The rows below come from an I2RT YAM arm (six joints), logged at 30 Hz.
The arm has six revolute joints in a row. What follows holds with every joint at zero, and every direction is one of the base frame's.
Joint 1 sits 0.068 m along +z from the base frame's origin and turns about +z.
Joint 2 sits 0.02 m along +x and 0.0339 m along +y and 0.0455 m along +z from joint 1 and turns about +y.
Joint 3 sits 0.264 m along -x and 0.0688 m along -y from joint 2 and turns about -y.
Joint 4 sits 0.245 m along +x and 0.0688 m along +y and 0.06 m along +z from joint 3 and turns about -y.
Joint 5 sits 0.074 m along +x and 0.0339 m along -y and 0.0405 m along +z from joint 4 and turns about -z.
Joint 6 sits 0.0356 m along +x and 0.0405 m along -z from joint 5 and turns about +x.
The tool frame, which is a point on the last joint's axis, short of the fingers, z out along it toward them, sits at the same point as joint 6; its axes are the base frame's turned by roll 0, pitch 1.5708 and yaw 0 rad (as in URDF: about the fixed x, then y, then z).
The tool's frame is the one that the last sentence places.
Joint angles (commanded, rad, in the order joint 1, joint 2, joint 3, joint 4, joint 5, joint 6), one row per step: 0.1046, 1.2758, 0.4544, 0.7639, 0.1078, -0.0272; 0.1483, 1.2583, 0.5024, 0.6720, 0.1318, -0.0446; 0.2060, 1.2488, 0.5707, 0.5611, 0.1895, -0.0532; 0.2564, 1.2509, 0.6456, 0.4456, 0.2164, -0.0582; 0.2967, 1.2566, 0.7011, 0.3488, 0.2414, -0.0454; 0.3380, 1.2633, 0.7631, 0.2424, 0.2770, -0.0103; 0.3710, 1.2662, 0.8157, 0.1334, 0.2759, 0.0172; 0.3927, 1.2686, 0.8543, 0.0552, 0.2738, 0.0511; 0.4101, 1.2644, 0.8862, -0.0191, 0.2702, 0.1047; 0.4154, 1.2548, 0.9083, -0.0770, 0.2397, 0.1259; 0.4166, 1.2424, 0.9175, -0.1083, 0.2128, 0.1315; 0.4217, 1.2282, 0.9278, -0.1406, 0.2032, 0.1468; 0.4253, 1.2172, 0.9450, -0.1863, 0.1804, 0.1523; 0.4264, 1.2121, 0.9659, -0.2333, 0.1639, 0.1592
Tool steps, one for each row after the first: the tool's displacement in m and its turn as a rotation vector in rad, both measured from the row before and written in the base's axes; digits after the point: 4 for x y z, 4 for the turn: 0.0027, 0.0112, 0.0098, -0.0224, 0.0259, 0.0210; 0.0038, 0.0144, 0.0131, -0.0201, 0.0314, 0.0011; 0.0041, 0.0143, 0.0125, -0.0183, 0.0406, 0.0244; 0.0018, 0.0114, 0.0073, -0.0046, 0.0445, 0.0134; 0.0009, 0.0115, 0.0086, 0.0105, 0.0477, -0.0012; -0.0013, 0.0097, 0.0063, 0.0061, 0.0575, 0.0265; -0.0014, 0.0063, 0.0049, 0.0170, 0.0422, 0.0129; -0.0029, 0.0044, 0.0048, 0.0361, 0.0412, 0.0017; -0.0031, 0.0015, 0.0044, 0.0200, 0.0315, 0.0251; -0.0031, 0.0000, 0.0033, 0.0113, 0.0142, 0.0234; -0.0038, 0.0003, 0.0041, 0.0142, 0.0114, 0.0075; -0.0035, 0.0004, 0.0043, 0.0067, 0.0211, 0.0218; -0.0023, -0.0001, 0.0040, 0.0041, 0.0236, 0.0127
